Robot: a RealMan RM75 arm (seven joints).
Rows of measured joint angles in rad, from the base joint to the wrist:
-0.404, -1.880, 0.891, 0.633, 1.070, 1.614, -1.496
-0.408, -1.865, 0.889, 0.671, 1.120, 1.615, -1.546
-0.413, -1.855, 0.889, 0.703, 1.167, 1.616, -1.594
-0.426, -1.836, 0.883, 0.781, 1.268, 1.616, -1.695
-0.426, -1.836, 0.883, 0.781, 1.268, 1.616, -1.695
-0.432, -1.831, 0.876, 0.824, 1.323, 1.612, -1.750
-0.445, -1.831, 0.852, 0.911, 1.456, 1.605, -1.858
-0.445, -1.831, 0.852, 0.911, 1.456, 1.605, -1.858
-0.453, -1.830, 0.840, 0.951, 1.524, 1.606, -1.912
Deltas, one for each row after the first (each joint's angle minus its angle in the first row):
-0.004, 0.015, -0.002, 0.038, 0.050, 0.001, -0.050
-0.009, 0.025, -0.002, 0.070, 0.097, 0.002, -0.098
-0.022, 0.044, -0.008, 0.148, 0.198, 0.002, -0.199
-0.022, 0.044, -0.008, 0.148, 0.198, 0.002, -0.199
-0.028, 0.049, -0.015, 0.191, 0.253, -0.002, -0.254
-0.041, 0.049, -0.039, 0.278, 0.386, -0.009, -0.362
-0.041, 0.049, -0.039, 0.278, 0.386, -0.009, -0.362
-0.049, 0.050, -0.051, 0.318, 0.454, -0.008, -0.416

